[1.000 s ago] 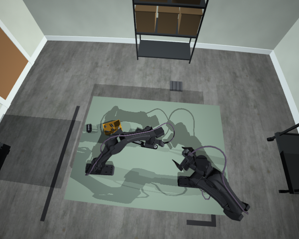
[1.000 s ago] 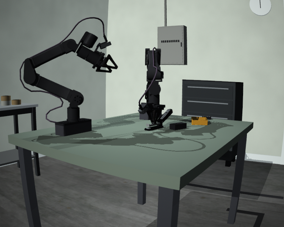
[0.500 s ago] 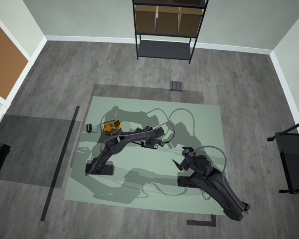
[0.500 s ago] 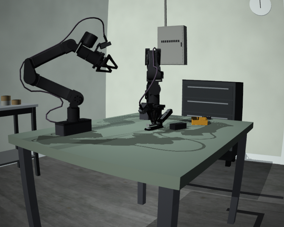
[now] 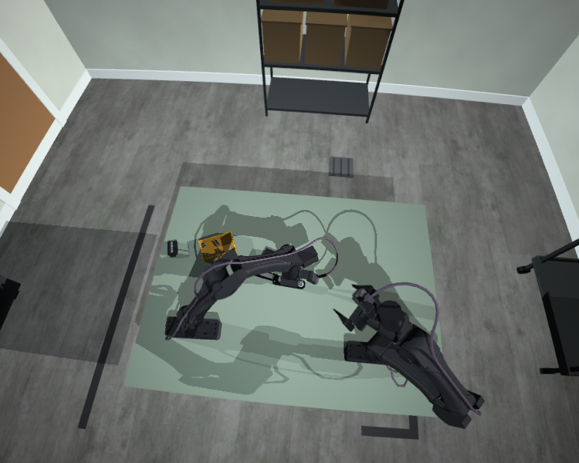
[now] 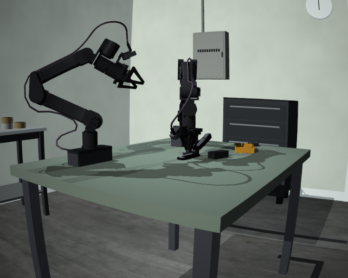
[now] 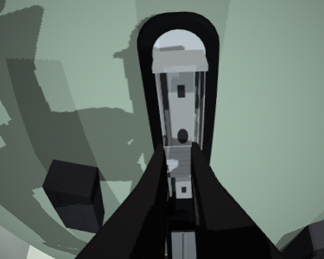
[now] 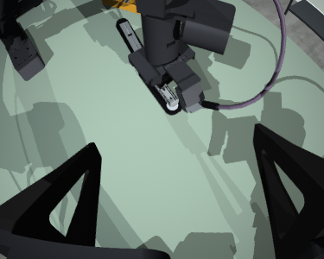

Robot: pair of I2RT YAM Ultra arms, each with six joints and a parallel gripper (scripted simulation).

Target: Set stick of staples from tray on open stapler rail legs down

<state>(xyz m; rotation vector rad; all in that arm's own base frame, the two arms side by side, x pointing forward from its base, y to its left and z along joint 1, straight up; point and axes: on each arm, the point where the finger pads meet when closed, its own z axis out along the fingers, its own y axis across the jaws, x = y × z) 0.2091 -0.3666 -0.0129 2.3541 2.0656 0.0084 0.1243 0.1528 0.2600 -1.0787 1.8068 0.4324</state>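
My left hand is 60 mm to the right of the black stapler. Also, from my left hand: black block (100 mm ahead, 90 mm to the left, 20 mm below); then orange tray (340 mm to the left, 110 mm ahead, 20 mm below).
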